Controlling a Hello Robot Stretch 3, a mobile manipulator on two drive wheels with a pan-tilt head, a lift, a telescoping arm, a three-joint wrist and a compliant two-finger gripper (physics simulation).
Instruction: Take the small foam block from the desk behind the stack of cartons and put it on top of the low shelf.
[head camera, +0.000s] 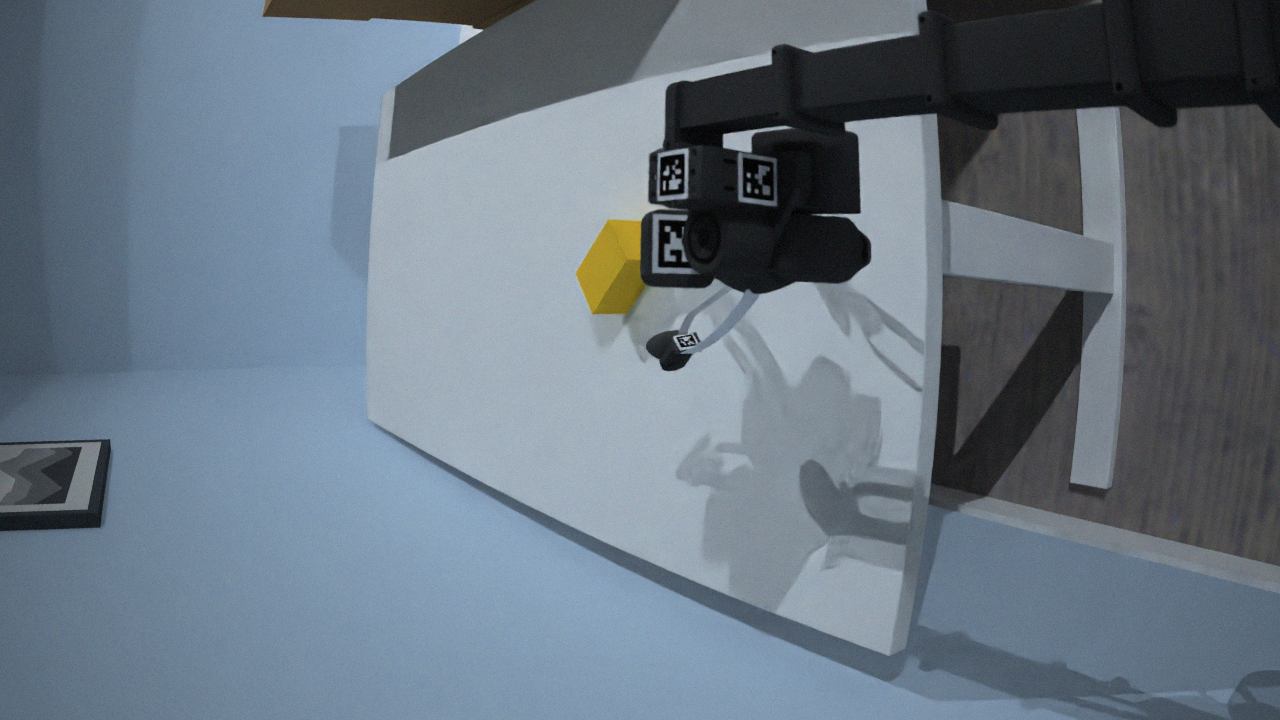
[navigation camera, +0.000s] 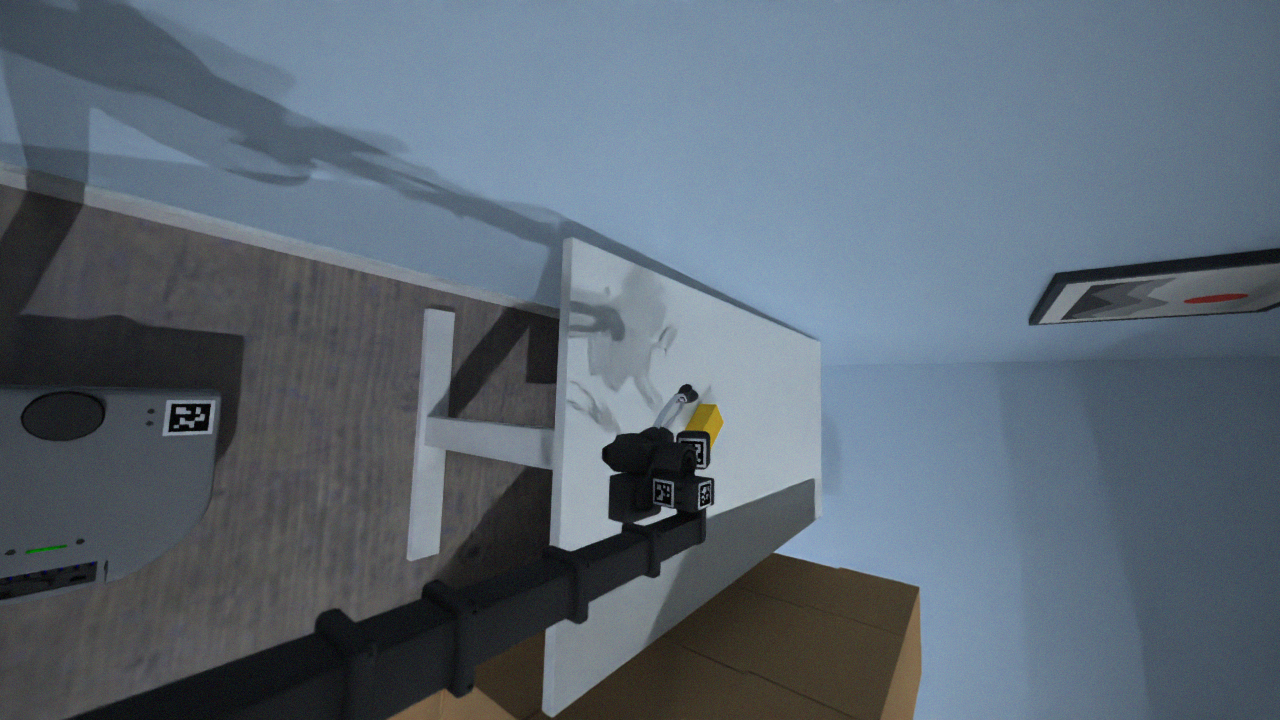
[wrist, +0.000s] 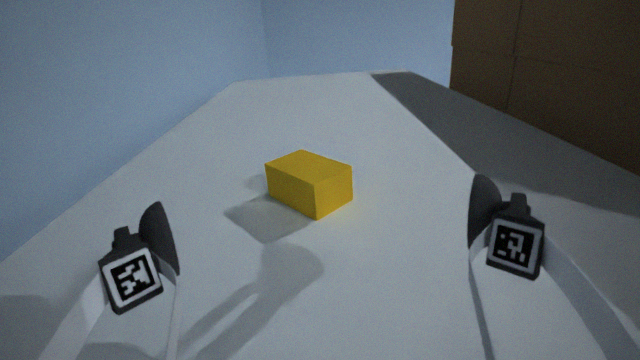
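Seen in the pictures: robot's base at its link origin: (navigation camera: 67, 413).
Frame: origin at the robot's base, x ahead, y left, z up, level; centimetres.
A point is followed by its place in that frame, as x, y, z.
Note:
The yellow foam block (head camera: 614, 268) @(-0.8, -88.9, 76.5) (navigation camera: 706, 420) @(0.5, -89.1, 76.2) (wrist: 310, 184) lies on the white desk (head camera: 483, 268) @(-1.3, -133.7, 72.0) (navigation camera: 769, 385) @(10.3, -139.3, 72.0) (wrist: 320, 110). In the wrist view my gripper (wrist: 320, 214) @(-2.3, -72.6, 81.7) is wide open, with one fingertip low on the left and the other on the right; the block shows beyond the fingertips, in line with the gap between them. In the head view the wrist hides part of the block, and one fingertip shows beside it. The stack of cartons (navigation camera: 805, 626) @(-59.0, -133.1, 85.1) (wrist: 550, 75) stands along the desk's side. The low shelf does not show in these views.
The telescoping arm (head camera: 1029, 71) @(-9.5, -22.6, 97.9) (navigation camera: 402, 626) @(-8.4, -14.1, 96.8) reaches over the desk past the cartons. A blue wall runs along the desk's other long side, with a framed picture (head camera: 53, 483) @(32.4, -147.7, 149.8) (navigation camera: 1154, 291) @(32.4, -146.9, 158.0) on it. The robot base (navigation camera: 107, 483) @(-10.3, -4.9, 16.0) stands on the wood floor (navigation camera: 313, 385) @(6.1, -34.6, 0.0).

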